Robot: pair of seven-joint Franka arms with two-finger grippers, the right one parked.
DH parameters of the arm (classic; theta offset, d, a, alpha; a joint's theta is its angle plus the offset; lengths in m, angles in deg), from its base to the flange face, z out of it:
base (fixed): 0 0 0 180
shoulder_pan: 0 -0.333 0 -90
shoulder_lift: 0 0 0 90
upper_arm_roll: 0 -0.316 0.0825 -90
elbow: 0 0 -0.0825 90
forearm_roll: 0 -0.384 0 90
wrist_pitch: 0 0 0.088 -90
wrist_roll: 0 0.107 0 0
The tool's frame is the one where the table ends.
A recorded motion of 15 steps. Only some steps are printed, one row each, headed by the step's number.
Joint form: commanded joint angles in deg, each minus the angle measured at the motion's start. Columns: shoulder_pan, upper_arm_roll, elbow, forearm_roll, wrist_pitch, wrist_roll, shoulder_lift.
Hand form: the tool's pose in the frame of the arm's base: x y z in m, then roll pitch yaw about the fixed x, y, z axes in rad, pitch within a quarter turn. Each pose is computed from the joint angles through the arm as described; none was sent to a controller.
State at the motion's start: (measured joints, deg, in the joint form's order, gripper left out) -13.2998 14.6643 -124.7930 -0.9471 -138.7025 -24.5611 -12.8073
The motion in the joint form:
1: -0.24 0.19 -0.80 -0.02 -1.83 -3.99 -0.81
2: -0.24 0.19 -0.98 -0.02 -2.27 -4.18 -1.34
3: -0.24 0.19 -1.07 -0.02 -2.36 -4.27 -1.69
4: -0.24 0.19 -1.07 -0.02 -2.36 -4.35 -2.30
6: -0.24 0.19 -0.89 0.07 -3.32 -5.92 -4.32
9: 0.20 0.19 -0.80 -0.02 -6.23 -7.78 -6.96
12: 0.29 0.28 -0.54 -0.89 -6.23 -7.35 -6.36
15: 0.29 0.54 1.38 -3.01 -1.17 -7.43 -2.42
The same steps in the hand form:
1: 0.5586 -0.0119 0.2833 3.0833 -0.0040 0.4705
2: 0.5579 -0.0121 0.2777 3.0832 0.0012 0.4740
3: 0.5572 -0.0122 0.2739 3.0847 0.0072 0.4756
4: 0.5565 -0.0124 0.2682 3.0872 0.0176 0.4770
6: 0.5569 -0.0128 0.2519 3.0863 0.0365 0.5068
9: 0.5588 -0.0179 0.2321 3.0741 0.0375 0.5336
12: 0.5614 -0.0194 0.2396 3.0751 0.0178 0.5112
15: 0.5687 -0.0201 0.2826 3.1049 -0.0157 0.4782

